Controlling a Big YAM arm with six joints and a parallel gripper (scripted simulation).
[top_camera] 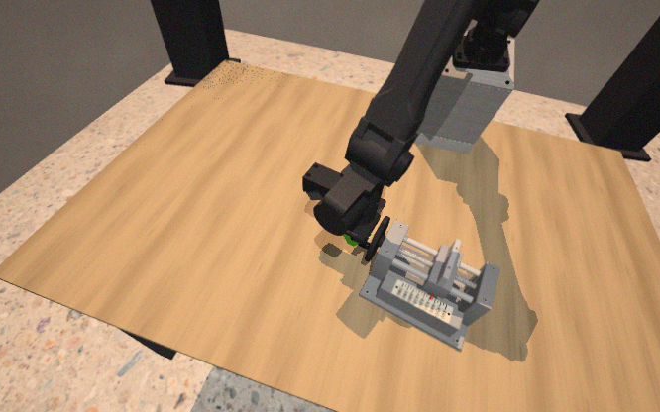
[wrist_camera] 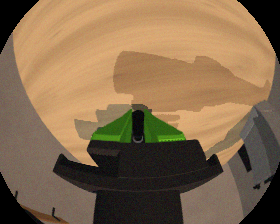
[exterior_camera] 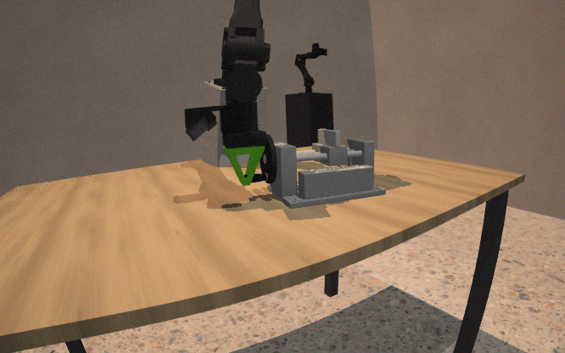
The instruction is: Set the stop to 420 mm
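Now: hand 10 mm short of the black handwheel, 30 mm to the right of it and 10 mm below it. The rest, counted from my hand: sliding stop block: 80 mm ahead, 160 mm to the left, 50 mm above.
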